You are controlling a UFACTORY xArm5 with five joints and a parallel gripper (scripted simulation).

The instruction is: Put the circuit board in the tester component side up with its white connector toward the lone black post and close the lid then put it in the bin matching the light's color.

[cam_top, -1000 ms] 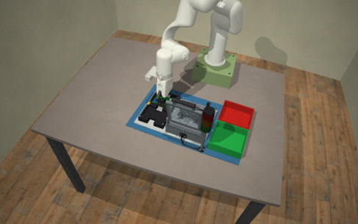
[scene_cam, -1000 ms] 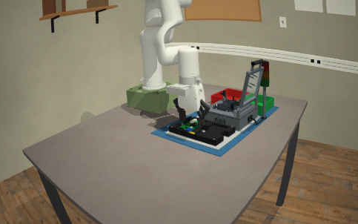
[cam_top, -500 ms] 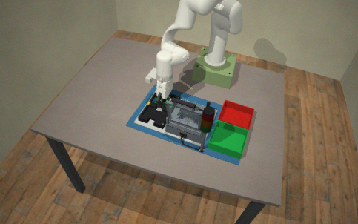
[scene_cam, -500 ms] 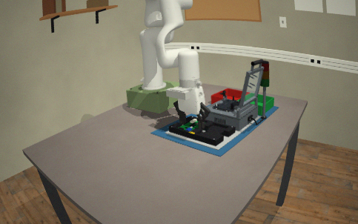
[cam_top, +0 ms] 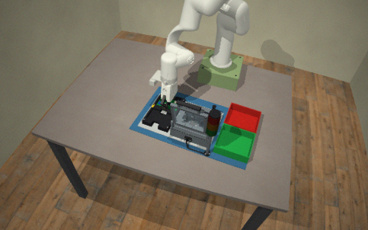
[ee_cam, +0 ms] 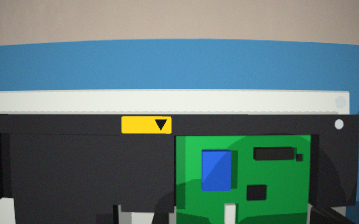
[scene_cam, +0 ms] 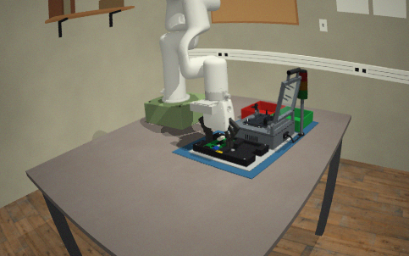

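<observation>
The green circuit board lies right at my hand. Also, from my hand: clear lid: 190 mm ahead, 160 mm to the left, 160 mm above; then nest: 70 mm ahead, 170 mm to the left, 50 mm above; then red bin: 30 mm behind, 370 mm to the left, 10 mm below.
</observation>
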